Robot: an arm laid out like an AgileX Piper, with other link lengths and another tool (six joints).
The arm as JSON. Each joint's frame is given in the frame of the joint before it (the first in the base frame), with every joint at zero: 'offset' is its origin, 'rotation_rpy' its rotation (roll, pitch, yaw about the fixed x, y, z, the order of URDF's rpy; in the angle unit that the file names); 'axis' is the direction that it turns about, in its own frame. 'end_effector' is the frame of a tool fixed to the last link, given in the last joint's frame.
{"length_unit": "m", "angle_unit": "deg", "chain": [
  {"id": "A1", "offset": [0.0, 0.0, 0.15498], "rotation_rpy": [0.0, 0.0, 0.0], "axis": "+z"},
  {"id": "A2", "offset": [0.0, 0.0, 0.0], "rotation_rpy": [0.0, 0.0, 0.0], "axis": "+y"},
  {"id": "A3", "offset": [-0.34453, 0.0, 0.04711], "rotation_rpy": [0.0, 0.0, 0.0], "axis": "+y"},
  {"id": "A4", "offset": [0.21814, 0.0, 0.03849], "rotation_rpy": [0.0, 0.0, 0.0], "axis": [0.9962, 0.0, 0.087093]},
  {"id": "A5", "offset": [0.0, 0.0, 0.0], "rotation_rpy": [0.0, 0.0, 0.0], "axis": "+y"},
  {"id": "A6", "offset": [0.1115, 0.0, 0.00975], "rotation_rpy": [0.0, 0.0, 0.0], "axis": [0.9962, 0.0, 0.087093]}
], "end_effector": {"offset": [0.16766, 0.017, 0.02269], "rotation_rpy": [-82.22, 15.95, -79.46]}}
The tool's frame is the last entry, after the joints.
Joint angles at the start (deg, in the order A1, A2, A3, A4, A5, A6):
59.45, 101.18, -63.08, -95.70, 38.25, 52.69
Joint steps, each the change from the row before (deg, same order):
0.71, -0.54, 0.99, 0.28, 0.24, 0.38
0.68, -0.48, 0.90, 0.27, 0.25, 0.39
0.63, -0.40, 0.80, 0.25, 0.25, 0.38
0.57, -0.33, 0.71, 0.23, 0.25, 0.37
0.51, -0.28, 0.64, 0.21, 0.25, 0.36
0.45, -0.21, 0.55, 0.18, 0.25, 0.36
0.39, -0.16, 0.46, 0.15, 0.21, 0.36
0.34, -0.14, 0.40, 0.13, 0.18, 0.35
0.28, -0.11, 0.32, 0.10, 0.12, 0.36
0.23, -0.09, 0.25, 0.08, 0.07, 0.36
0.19, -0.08, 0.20, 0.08, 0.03, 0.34
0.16, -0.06, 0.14, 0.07, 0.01, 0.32
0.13, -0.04, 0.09, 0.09, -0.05, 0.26
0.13, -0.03, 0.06, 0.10, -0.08, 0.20
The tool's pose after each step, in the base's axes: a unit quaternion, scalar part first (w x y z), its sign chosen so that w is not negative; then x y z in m. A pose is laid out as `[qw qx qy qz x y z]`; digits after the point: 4 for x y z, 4 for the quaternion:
[0.2995 -0.8442 0.1649 -0.4129 0.3894 0.3571 0.2606]
[0.2998 -0.8457 0.1647 -0.4096 0.3835 0.3566 0.2586]
[0.3000 -0.8471 0.1648 -0.4066 0.3781 0.3561 0.2566]
[0.3001 -0.8483 0.1651 -0.4039 0.3735 0.3556 0.2547]
[0.3000 -0.8493 0.1656 -0.4017 0.3694 0.3550 0.2528]
[0.2998 -0.8501 0.1664 -0.3997 0.3659 0.3544 0.2510]
[0.2999 -0.8507 0.1673 -0.3980 0.3630 0.3540 0.2495]
[0.3001 -0.8512 0.1683 -0.3963 0.3605 0.3537 0.2481]
[0.3007 -0.8515 0.1695 -0.3947 0.3583 0.3536 0.2470]
[0.3016 -0.8517 0.1708 -0.3930 0.3565 0.3536 0.2461]
[0.3028 -0.8518 0.1722 -0.3913 0.3550 0.3537 0.2454]
[0.3041 -0.8517 0.1736 -0.3898 0.3537 0.3540 0.2449]
[0.3055 -0.8518 0.1748 -0.3880 0.3525 0.3545 0.2444]
[0.3068 -0.8520 0.1756 -0.3861 0.3513 0.3552 0.2439]

